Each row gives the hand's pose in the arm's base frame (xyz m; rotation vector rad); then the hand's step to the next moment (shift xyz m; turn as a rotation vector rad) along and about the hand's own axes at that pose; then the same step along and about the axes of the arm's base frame.
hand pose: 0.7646 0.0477 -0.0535 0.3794 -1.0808 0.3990
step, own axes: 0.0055 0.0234 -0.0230 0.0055 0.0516 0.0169
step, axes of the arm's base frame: 0.0085 0.0321 -0.0023 -0.0359 0.0372 0.0174
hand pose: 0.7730 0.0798 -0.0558 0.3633 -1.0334 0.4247
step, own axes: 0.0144 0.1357 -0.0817 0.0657 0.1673 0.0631
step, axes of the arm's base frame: -0.0008 0.1585 -0.0132 -0.1014 0.1246 0.1023
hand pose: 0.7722 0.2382 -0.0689 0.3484 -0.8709 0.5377
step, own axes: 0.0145 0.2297 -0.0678 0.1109 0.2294 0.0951
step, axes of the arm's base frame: -0.0823 0.2250 -0.0127 -0.1335 0.1729 0.1620
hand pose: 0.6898 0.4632 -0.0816 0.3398 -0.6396 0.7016
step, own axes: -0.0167 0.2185 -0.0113 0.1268 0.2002 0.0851
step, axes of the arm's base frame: -0.1554 0.1549 -0.0021 -0.0998 0.1645 0.1624
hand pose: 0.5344 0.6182 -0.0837 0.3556 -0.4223 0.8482
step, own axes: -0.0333 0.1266 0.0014 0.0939 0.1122 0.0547
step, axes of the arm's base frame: -0.1186 0.0555 0.0017 -0.0440 0.1036 0.1083
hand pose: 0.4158 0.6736 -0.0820 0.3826 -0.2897 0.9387
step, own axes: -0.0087 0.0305 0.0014 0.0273 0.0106 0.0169
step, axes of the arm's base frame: -0.0301 0.0093 0.0036 0.0053 0.0180 0.0281
